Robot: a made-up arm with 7 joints. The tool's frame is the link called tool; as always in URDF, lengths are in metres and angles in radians. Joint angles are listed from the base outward. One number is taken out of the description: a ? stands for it. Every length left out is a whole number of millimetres.
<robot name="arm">
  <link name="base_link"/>
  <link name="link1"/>
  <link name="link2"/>
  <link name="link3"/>
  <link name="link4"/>
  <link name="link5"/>
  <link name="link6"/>
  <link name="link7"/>
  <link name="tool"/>
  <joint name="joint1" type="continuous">
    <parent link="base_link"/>
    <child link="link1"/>
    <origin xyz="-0.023 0.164 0.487" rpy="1.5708 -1.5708 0"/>
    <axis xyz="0 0 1"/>
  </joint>
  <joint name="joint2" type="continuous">
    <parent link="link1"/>
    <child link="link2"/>
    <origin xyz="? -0.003 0" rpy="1.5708 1.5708 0"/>
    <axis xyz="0 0 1"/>
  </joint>
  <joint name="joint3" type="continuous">
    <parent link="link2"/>
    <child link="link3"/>
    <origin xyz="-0.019 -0.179 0" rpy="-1.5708 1.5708 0"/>
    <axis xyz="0 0 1"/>
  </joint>
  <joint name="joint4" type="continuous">
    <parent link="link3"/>
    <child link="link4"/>
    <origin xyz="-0.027 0.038 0" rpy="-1.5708 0 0"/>
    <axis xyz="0 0 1"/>
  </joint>
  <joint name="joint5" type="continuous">
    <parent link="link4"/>
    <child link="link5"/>
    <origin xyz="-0.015 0.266 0" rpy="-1.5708 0 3.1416"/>
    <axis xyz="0 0 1"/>
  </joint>
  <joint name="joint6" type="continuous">
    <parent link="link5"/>
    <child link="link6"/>
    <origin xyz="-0.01 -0.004 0" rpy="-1.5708 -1.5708 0"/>
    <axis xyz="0 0 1"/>
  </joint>
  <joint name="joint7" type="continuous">
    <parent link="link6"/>
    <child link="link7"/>
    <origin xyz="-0.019 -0.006 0" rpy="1.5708 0 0"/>
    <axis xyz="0 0 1"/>
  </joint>
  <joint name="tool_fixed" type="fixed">
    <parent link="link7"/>
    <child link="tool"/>
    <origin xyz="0.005 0.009 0" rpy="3.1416 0 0"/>
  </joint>
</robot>
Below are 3 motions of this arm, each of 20 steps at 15 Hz.
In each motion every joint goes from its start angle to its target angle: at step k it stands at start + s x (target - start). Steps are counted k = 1, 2, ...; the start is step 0. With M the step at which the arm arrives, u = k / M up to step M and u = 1 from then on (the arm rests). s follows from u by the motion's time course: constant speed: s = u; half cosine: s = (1 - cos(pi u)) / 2; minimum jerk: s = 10 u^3 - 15 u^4 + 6 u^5.
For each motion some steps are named. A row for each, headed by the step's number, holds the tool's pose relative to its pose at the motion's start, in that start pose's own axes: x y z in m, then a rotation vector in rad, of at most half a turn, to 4 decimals.
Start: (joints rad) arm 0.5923 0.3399 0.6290 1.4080 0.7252 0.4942 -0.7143
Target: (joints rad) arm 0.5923 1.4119 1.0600 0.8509 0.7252 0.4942 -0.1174
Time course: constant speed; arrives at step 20
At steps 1, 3, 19, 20:
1: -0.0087 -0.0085 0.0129 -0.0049 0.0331 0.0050
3: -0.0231 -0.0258 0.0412 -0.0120 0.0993 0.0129
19: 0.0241 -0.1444 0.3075 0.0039 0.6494 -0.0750
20: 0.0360 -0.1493 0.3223 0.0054 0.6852 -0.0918

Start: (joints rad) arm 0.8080 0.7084 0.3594 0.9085 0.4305 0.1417 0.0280
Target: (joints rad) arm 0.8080 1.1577 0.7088 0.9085 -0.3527 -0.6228 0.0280
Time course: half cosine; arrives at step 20
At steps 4, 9, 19, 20:
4: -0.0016 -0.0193 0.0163 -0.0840 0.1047 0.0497
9: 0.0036 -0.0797 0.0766 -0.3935 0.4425 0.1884
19: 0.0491 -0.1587 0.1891 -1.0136 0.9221 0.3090
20: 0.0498 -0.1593 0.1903 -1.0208 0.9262 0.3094

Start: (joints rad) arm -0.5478 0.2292 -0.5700 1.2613 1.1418 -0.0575 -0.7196
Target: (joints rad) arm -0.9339 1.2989 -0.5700 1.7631 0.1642 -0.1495 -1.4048
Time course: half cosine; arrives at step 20
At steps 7, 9, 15, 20:
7: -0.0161 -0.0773 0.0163 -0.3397 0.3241 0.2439
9: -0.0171 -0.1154 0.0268 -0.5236 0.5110 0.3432
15: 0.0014 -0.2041 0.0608 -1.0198 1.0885 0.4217
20: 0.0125 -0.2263 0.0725 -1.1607 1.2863 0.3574

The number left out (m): 0.022
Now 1 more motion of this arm.
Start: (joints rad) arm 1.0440 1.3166 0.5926 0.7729 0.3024 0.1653 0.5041
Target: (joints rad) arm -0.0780 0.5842 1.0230 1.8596 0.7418 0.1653 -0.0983
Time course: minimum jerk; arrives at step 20
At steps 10, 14, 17, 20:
10: 0.0241 0.1293 -0.0603 0.1064 0.0307 -0.0639
14: 0.0846 0.1674 -0.0930 0.1869 -0.0290 0.0034
17: 0.1129 0.1745 -0.0993 0.2010 -0.0630 0.0489
20: 0.1185 0.1756 -0.1000 0.2021 -0.0700 0.0585

